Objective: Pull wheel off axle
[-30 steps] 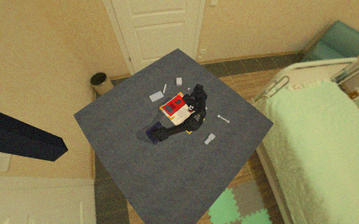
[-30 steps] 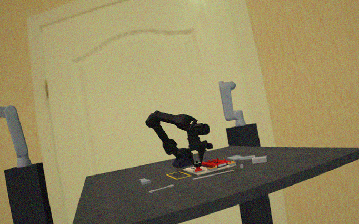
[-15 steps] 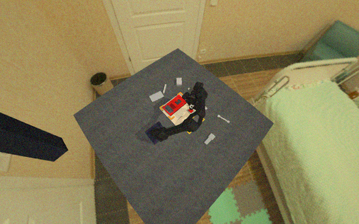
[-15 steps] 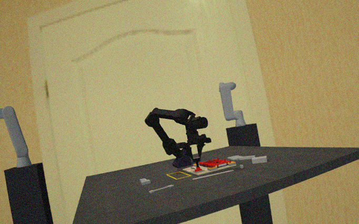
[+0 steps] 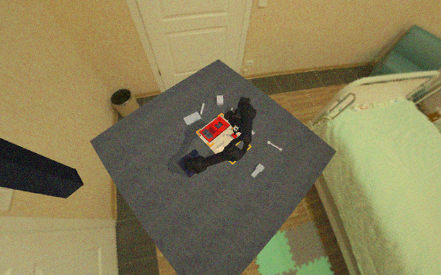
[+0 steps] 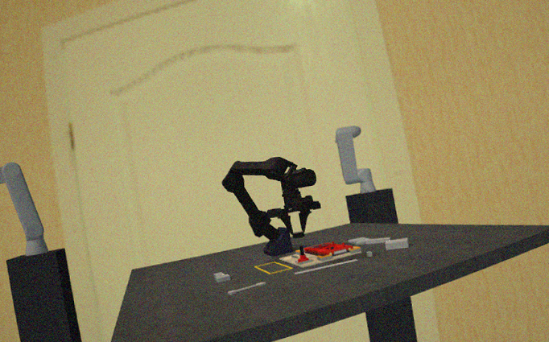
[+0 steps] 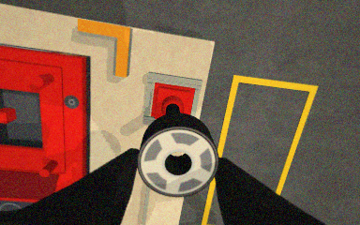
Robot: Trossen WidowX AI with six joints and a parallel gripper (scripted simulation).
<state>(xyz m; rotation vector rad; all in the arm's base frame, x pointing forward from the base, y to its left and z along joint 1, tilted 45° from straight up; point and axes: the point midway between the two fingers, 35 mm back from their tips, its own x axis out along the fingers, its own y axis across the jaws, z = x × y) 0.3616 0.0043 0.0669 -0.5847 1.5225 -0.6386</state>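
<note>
The upright axle is 10 mm ahead of my gripper tip and 70 mm below it. From my gripper tip the other things lie so: wheel (right at my gripper tip).
</note>
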